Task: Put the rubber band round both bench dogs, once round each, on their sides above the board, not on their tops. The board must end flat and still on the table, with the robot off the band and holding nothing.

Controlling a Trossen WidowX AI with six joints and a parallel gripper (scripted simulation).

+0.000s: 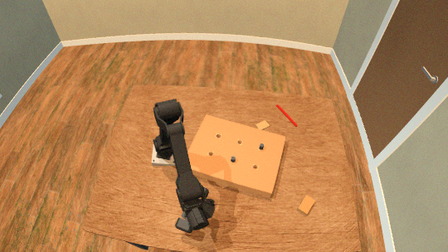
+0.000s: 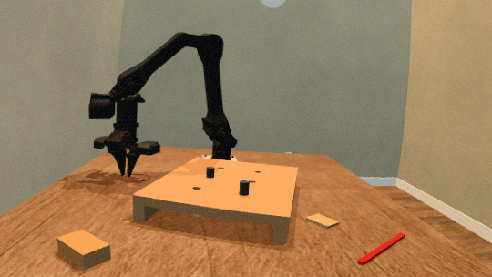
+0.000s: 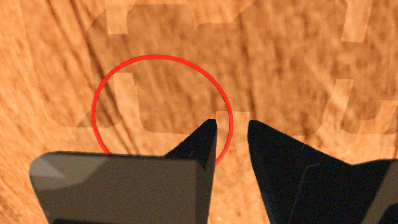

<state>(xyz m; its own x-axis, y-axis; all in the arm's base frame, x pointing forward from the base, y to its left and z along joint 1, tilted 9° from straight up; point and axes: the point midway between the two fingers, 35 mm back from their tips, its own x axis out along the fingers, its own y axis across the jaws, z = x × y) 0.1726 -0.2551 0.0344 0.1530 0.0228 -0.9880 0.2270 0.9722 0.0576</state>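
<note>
The light wooden board lies 140 mm ahead of my hand and 290 mm to the left of it. From my hand the other things lie so: thin tan tile 250 mm ahead, 480 mm to the left, 30 mm below; then red stick 380 mm ahead, 560 mm to the left, 30 mm below; then tan block 450 mm ahead, 80 mm to the left, 20 mm below.
</note>
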